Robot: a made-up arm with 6 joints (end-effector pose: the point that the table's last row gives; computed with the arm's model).
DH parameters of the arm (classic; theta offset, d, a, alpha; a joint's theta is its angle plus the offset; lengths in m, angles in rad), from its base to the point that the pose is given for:
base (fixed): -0.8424 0 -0.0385 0
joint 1: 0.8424 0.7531 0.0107 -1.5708
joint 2: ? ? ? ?
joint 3: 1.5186 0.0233 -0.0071 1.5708
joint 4: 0 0.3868 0.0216 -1.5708
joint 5: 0 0.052 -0.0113 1.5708
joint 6: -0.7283 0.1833 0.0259 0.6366
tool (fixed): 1.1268 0.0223 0 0
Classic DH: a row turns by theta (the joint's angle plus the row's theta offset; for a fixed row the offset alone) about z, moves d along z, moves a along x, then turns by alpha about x.
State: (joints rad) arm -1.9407 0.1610 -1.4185 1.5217 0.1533 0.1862
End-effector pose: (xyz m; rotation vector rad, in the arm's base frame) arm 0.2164 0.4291 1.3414 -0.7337 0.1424 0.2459
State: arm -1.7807 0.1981 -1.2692 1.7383 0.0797 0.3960
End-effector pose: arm 0.1234 0.4213 1.4286 -0.4102 0.2276 0.7326
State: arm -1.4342 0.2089 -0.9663 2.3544 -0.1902 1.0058
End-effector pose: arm -0.0764 0.3312 1.5855 0.2381 0.5885 2.1615
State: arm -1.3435 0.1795 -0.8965 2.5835 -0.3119 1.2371
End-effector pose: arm -0.1222 0.2955 1.6192 0.4082 0.7806 2.6646
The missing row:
joint 2: -1.5186 0 0.4482 0
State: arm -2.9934 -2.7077 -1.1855 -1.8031 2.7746 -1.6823
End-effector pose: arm 0.0146 0.1501 0.1969 -1.3432 -0.8140 -1.8062
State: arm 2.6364 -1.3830 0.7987 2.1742 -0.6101 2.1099
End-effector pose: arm 0.6723 -0.2522 1.3127 0.4932 0.1971 1.0245
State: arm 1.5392 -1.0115 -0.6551 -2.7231 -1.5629 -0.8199
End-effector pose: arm -0.1216 -0.7037 1.1425 0.0589 -0.8107 -2.0844
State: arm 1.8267 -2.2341 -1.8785 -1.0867 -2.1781 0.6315
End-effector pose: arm -0.1693 -0.1095 0.3737 0.4094 -0.0218 -2.7997
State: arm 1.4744 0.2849 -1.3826 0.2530 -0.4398 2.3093
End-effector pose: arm -0.1458 -0.3493 1.3580 0.7496 0.7339 -1.7332
